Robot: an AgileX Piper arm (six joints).
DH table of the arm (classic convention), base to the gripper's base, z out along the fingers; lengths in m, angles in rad. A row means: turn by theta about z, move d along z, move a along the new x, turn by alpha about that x. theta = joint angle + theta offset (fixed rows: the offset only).
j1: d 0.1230; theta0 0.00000; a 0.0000; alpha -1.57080
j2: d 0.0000; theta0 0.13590; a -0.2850; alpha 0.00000
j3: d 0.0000; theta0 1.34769; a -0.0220; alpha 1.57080
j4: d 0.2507; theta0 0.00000; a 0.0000; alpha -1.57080
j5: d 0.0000; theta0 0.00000; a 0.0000; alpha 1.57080
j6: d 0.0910; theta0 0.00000; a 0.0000; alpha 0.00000
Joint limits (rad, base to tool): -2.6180..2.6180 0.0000..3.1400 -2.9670..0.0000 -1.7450..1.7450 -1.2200..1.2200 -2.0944..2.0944
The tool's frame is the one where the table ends.
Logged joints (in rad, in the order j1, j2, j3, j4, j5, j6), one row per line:
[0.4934, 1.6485, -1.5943, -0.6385, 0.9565, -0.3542]
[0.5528, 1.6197, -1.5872, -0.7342, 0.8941, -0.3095]
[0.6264, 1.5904, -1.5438, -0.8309, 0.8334, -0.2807]
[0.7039, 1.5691, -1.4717, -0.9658, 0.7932, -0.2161]
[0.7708, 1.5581, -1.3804, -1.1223, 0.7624, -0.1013]
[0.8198, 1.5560, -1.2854, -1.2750, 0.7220, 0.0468]
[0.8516, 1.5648, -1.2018, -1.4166, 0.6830, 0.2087]
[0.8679, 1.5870, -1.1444, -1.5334, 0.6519, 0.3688]
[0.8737, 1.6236, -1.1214, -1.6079, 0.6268, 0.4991]
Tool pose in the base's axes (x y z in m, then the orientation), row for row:
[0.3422, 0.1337, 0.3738, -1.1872, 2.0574, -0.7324]
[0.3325, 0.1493, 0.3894, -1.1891, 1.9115, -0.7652]
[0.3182, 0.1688, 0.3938, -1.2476, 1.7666, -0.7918]
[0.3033, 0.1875, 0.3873, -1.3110, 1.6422, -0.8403]
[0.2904, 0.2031, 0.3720, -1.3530, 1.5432, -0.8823]
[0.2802, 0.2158, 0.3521, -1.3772, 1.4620, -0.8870]
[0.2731, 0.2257, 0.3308, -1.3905, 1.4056, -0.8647]
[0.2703, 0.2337, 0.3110, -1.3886, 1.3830, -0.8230]
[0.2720, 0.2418, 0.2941, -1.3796, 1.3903, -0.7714]
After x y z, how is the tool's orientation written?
As a rotation vector, in radians.
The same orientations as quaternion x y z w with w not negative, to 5 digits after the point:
[-0.45216, 0.78358, -0.27894, 0.32210]
[-0.46407, 0.74600, -0.29864, 0.37274]
[-0.49479, 0.70062, -0.31402, 0.40707]
[-0.52430, 0.65676, -0.33606, 0.42526]
[-0.54435, 0.62087, -0.35497, 0.43840]
[-0.55838, 0.59276, -0.35963, 0.45553]
[-0.56798, 0.57415, -0.35321, 0.47222]
[-0.57078, 0.56848, -0.33829, 0.48642]
[-0.56931, 0.57372, -0.31833, 0.49537]

